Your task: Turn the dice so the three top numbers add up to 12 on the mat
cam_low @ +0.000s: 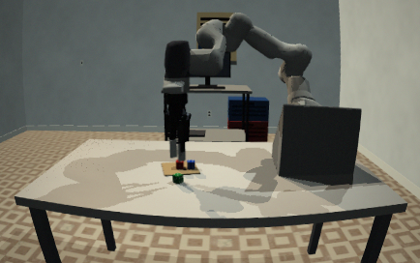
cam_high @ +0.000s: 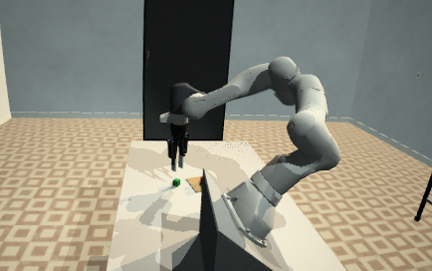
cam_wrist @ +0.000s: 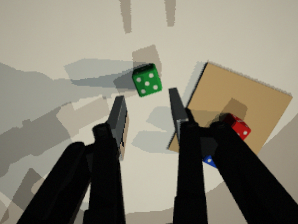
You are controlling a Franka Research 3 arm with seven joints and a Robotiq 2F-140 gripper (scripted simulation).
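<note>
Right now my hand is 110 mm above the green die. Round my hand: blue die (40 mm behind, 140 mm to the right, 100 mm below); red die (10 mm ahead, 140 mm to the right, 100 mm below); tan mat (10 mm ahead, 140 mm to the right, 120 mm below).
</note>
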